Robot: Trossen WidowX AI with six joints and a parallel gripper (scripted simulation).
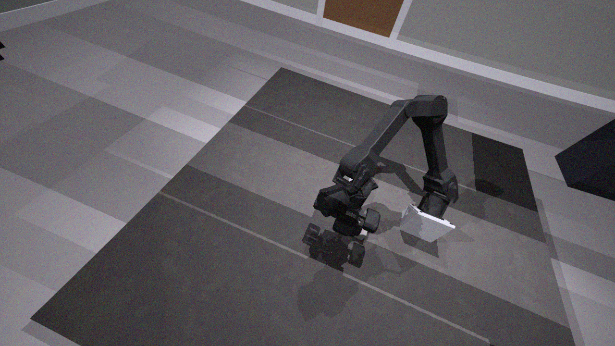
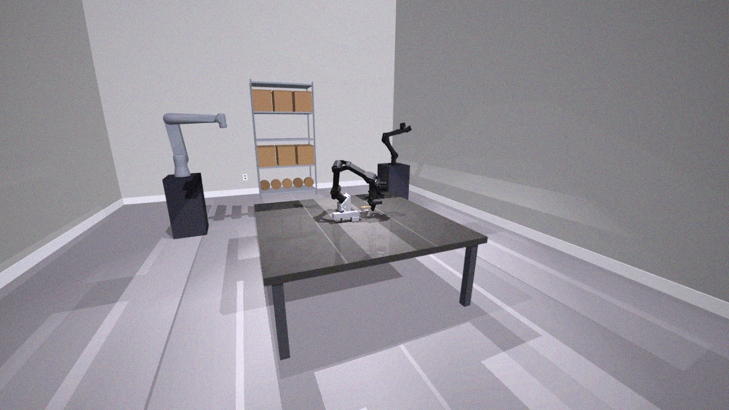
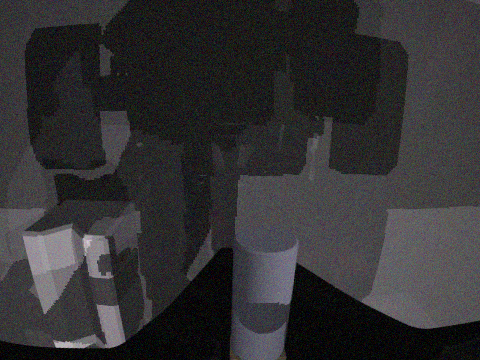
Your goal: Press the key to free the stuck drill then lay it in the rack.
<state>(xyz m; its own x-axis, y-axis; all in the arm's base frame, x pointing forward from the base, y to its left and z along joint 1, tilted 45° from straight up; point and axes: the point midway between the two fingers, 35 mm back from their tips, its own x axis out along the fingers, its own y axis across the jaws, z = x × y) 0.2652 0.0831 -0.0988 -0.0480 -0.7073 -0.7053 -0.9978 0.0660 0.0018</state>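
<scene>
The drill lies 4 cm to the right of my gripper tip and 3 cm above it. From my gripper tip the other things lie so: blue key 23 cm to the right, 1 cm behind; rack 8 cm behind, 4 cm below, 3 cm to the right.
</scene>
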